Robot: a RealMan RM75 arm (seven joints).
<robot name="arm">
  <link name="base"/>
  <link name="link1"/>
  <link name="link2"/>
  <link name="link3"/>
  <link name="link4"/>
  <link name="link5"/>
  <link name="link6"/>
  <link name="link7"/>
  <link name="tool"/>
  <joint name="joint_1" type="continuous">
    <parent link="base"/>
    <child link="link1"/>
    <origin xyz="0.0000 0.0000 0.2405" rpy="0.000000 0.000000 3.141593"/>
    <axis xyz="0 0 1"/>
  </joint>
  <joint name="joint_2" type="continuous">
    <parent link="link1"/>
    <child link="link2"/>
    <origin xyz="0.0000 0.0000 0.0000" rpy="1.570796 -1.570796 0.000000"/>
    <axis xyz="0 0 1"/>
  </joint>
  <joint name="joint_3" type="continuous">
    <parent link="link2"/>
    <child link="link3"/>
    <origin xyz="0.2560 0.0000 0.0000" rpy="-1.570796 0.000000 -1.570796"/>
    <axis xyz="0 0 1"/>
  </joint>
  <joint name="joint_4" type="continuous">
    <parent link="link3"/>
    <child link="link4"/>
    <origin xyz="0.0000 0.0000 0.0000" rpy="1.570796 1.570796 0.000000"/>
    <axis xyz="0 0 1"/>
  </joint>
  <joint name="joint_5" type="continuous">
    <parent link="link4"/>
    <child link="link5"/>
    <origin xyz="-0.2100 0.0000 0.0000" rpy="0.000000 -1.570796 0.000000"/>
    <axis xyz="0 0 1"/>
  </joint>
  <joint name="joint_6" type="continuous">
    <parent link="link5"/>
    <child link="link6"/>
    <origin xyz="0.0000 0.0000 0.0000" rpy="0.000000 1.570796 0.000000"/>
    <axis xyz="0 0 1"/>
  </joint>
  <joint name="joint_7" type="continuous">
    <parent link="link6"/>
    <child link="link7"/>
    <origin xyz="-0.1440 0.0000 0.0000" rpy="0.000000 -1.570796 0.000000"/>
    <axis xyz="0 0 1"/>
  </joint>
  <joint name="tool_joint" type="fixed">
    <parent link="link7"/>
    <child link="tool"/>
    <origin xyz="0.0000 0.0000 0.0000" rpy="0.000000 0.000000 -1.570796"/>
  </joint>
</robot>
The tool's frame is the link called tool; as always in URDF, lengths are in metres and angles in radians. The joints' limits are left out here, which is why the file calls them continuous.
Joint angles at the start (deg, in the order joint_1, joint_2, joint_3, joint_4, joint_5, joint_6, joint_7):
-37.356 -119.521 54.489 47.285 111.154 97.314 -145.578
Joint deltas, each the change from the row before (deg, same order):
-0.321 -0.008 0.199 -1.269 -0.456 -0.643 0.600
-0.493 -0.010 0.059 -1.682 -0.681 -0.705 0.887
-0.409 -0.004 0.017 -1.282 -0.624 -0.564 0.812
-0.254 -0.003 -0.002 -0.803 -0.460 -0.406 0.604
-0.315 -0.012 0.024 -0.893 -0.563 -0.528 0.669
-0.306 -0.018 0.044 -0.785 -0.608 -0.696 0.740
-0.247 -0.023 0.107 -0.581 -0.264 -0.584 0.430
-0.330 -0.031 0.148 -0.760 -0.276 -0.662 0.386
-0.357 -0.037 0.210 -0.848 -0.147 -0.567 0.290
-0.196 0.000 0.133 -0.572 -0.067 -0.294 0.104
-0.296 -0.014 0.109 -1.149 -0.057 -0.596 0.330
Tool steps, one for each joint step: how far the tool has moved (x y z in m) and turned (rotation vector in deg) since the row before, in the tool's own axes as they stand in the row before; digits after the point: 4 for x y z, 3 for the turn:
0.0001 -0.0014 0.0030 -0.402 0.180 -0.196
0.0005 -0.0013 0.0036 -0.702 0.340 -0.152
0.0008 -0.0007 0.0027 -0.588 0.364 0.043
0.0007 -0.0004 0.0017 -0.383 0.329 0.117
0.0010 -0.0003 0.0021 -0.415 0.421 0.153
0.0016 -0.0003 0.0020 -0.303 0.590 0.312
0.0009 -0.0007 0.0018 -0.022 0.291 0.120
0.0008 -0.0008 0.0024 -0.029 0.245 -0.021
0.0001 -0.0010 0.0027 0.004 -0.004 -0.179
-0.0003 -0.0008 0.0015 0.007 -0.059 -0.247
-0.0009 -0.0022 0.0024 0.058 0.020 -0.493

